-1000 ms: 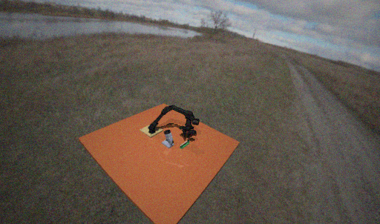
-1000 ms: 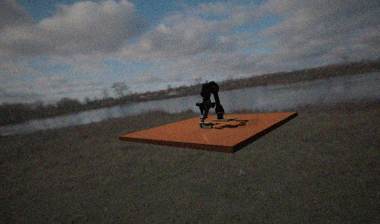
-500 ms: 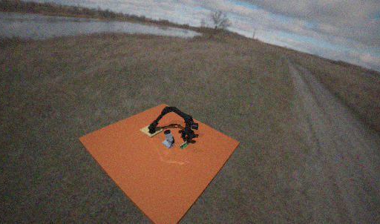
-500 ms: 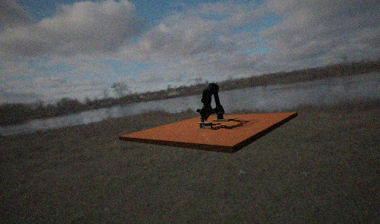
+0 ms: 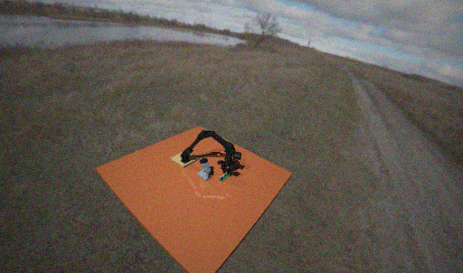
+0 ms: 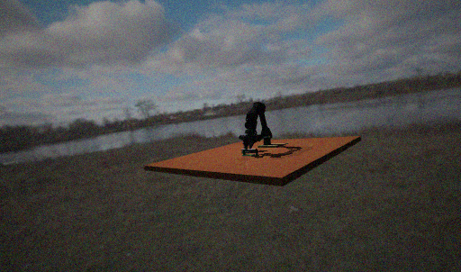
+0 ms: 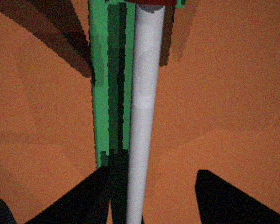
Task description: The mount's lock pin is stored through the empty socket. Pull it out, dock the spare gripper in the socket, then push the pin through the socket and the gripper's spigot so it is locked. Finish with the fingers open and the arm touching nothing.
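Right now the green cradle is 1 cm behind my gripper tip, 1 cm to the left of it and 2 cm below it. The rest, counted from my gripper tip: spare gripper: 15 cm behind, 11 cm to the right, 7 cm above; mount: 13 cm behind, 11 cm to the right, 1 cm above.
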